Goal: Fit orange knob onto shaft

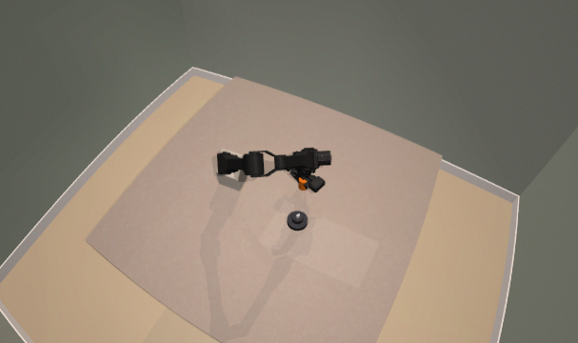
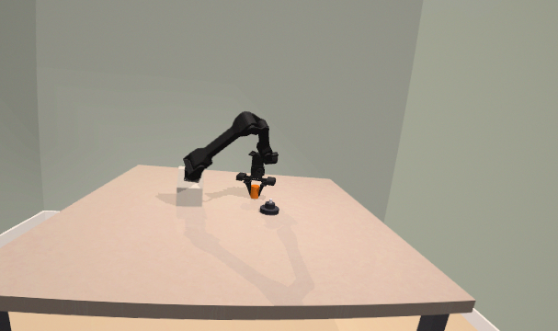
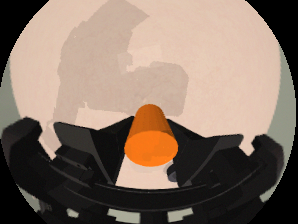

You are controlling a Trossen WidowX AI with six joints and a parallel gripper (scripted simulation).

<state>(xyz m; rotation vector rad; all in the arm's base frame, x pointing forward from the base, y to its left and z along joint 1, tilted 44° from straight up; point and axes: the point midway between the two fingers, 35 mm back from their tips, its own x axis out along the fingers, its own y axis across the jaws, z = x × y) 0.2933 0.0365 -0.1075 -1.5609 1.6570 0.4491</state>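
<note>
My gripper tip is now 5 cm short of the round pedestal, 17 cm to the left of it and 1 cm below it. Also, from my gripper tip: orange knob 3 cm above.
</note>
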